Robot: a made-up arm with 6 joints. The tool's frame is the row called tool. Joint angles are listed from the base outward.
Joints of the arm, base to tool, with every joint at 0 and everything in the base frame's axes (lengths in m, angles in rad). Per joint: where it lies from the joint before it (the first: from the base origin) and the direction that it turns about. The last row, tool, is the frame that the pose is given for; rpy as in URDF.
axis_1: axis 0 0 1 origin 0.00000 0.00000 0.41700
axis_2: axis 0 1 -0.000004 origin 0.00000 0.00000 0.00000
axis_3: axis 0 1 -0.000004 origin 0.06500 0.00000 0.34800
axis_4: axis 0 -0.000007 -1 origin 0.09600 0.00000 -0.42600
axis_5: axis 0 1 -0.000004 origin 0.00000 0.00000 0.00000
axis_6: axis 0 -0.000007 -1 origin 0.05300 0.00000 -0.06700
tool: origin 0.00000 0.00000 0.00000 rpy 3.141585 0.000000 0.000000
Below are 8 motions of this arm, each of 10 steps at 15 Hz.
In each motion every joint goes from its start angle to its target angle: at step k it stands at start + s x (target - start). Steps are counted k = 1, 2, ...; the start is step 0. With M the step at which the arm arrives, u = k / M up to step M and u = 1 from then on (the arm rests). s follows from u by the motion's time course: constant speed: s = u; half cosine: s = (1 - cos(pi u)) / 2; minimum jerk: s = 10 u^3 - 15 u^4 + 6 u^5.
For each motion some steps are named. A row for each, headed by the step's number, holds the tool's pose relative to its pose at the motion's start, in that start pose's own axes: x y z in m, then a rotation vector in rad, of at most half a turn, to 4 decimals.
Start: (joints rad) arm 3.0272 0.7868 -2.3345 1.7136 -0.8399 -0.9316
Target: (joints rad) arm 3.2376 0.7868 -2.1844 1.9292 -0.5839 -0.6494
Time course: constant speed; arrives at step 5
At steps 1, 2, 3, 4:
1: -0.0326 -0.0087 -0.0154 0.0347 -0.0977 0.0583
2: -0.0650 -0.0165 -0.0328 0.0626 -0.1964 0.1172
3: -0.0969 -0.0232 -0.0522 0.0835 -0.2957 0.1763
4: -0.1282 -0.0288 -0.0735 0.0973 -0.3954 0.2354

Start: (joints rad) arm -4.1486 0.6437 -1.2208 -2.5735 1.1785 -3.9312
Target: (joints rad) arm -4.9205 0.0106 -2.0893 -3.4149 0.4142 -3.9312
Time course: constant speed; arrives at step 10
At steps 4, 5, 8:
4: 0.1916 0.2787 0.1546 -0.1614 0.3153 -0.0555
5: 0.2400 0.3646 0.1606 -0.2206 0.3811 -0.1254
8: 0.3863 0.6131 0.0888 -0.4493 0.4990 -0.4332

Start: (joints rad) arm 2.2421 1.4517 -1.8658 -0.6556 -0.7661 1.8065
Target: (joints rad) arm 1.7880 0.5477 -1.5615 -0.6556 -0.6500 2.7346
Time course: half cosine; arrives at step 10
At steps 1, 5, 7, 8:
1: 0.0100 -0.0115 -0.0040 0.0098 0.0141 0.0213
5: 0.1832 -0.2158 -0.1437 0.2467 0.2540 0.4146
7: 0.2542 -0.3206 -0.2768 0.4349 0.3638 0.6302
8: 0.2711 -0.3554 -0.3326 0.5131 0.3962 0.7043

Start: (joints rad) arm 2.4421 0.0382 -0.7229 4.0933 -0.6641 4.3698
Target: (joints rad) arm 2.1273 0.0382 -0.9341 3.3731 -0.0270 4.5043
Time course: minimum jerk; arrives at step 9
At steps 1, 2, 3, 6, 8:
1: 0.0011 -0.0017 -0.0008 0.0091 0.0063 -0.0032
2: 0.0077 -0.0116 -0.0053 0.0604 0.0412 -0.0212
3: 0.0217 -0.0323 -0.0162 0.1679 0.1115 -0.0591
6: 0.0871 -0.1208 -0.0876 0.6491 0.3906 -0.2474
8: 0.1092 -0.1479 -0.1208 0.8116 0.4757 -0.3256

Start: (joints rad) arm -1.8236 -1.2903 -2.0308 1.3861 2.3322 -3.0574
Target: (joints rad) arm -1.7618 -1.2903 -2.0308 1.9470 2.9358 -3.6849
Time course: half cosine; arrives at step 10
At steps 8, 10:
8: 0.0698 0.0252 -0.0091 -0.4023 0.4704 -1.0393
10: 0.0778 0.0254 -0.0118 -0.4478 0.5109 -1.1557

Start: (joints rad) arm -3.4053 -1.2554 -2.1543 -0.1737 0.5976 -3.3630
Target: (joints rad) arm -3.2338 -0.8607 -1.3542 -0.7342 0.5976 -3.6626
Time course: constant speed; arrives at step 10
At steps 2, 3, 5, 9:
2: 0.0982 0.0341 0.1052 -0.0555 0.2273 -0.1516
3: 0.1530 0.0561 0.1480 -0.0987 0.3341 -0.2328
5: 0.2699 0.1086 0.2119 -0.2151 0.5304 -0.4038
9: 0.5103 0.2351 0.2459 -0.5614 0.8332 -0.7662

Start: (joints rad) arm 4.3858 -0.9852 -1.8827 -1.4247 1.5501 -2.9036
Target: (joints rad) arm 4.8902 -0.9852 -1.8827 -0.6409 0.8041 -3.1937
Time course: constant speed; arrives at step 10
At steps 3, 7, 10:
3: -0.0111 0.0202 0.0150 -0.4232 -0.1824 -0.0456
7: -0.0236 0.0315 0.0271 -0.9454 -0.4509 0.0275
10: -0.0310 0.0292 0.0416 -1.2898 -0.6413 0.1926

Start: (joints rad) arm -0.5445 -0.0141 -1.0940 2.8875 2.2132 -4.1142
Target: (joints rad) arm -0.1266 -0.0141 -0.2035 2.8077 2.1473 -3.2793
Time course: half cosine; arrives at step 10
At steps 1, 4, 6, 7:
1: 0.0074 -0.0029 -0.0085 0.0149 -0.0143 0.0359
4: 0.1160 -0.0190 -0.1130 0.1964 -0.2152 0.5099
6: 0.2300 0.0079 -0.1975 0.3528 -0.4367 0.9617
7: 0.2799 0.0338 -0.2293 0.4195 -0.5486 1.1596

